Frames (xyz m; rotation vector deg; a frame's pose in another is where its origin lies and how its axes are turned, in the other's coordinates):
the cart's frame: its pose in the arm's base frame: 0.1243 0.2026 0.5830 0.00 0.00 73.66
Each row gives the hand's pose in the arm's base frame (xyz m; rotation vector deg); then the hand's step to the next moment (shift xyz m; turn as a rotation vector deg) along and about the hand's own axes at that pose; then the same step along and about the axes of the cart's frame.
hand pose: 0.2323 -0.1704 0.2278 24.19 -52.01 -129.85
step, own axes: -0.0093 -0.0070 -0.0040 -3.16 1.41 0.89
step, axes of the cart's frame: 0.0094 -0.0032 -0.0073 2.44 -1.90 1.79
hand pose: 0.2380 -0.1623 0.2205 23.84 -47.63 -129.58
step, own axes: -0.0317 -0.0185 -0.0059 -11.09 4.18 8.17
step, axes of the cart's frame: 0.0333 -0.0075 -0.0148 10.32 -3.16 9.53
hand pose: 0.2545 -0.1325 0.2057 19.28 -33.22 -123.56
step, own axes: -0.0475 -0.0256 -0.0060 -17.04 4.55 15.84
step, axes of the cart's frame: 0.0516 0.0008 -0.0167 16.94 -1.75 16.49
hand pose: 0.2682 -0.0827 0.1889 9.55 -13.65 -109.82
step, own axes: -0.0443 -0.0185 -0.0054 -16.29 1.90 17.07
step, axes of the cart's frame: 0.0454 0.0134 -0.0097 16.40 1.17 17.03
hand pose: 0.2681 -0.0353 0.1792 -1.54 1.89 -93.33
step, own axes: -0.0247 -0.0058 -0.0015 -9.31 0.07 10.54
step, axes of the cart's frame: 0.0228 0.0113 -0.0012 9.15 1.63 10.56
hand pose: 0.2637 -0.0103 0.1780 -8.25 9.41 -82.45
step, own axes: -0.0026 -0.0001 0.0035 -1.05 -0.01 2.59
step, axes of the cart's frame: 0.0025 0.0005 0.0035 1.10 -0.07 2.57
